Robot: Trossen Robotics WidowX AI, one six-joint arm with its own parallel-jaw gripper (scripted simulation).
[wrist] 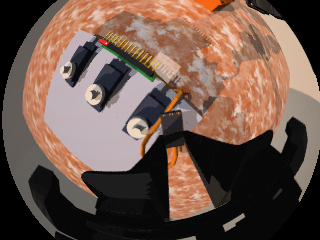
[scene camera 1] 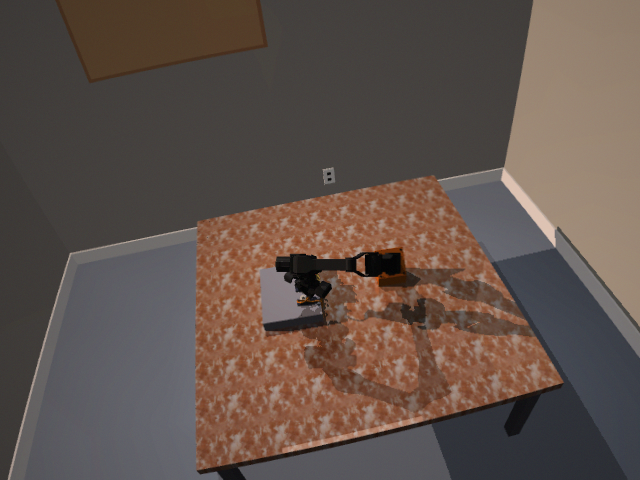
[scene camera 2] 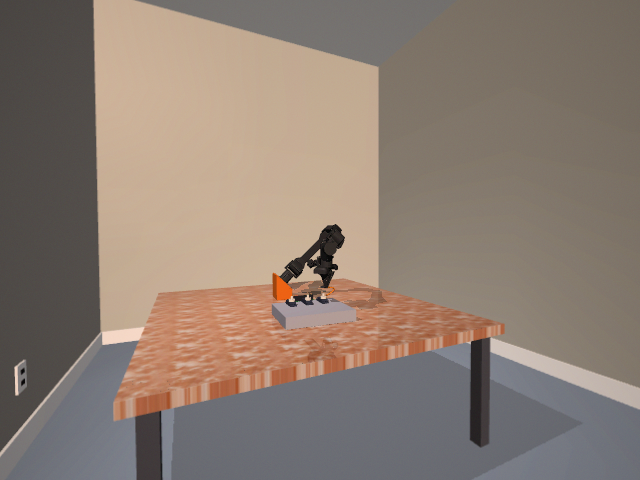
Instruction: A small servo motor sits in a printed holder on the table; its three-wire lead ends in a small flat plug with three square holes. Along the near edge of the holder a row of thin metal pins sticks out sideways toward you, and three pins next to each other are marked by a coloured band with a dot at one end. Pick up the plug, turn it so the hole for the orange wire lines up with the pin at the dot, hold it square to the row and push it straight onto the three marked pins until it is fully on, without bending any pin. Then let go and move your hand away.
Scene:
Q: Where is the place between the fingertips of the gripper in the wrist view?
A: At 173,137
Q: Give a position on a grey printed holder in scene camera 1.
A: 279,298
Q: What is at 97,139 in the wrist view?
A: A grey printed holder.

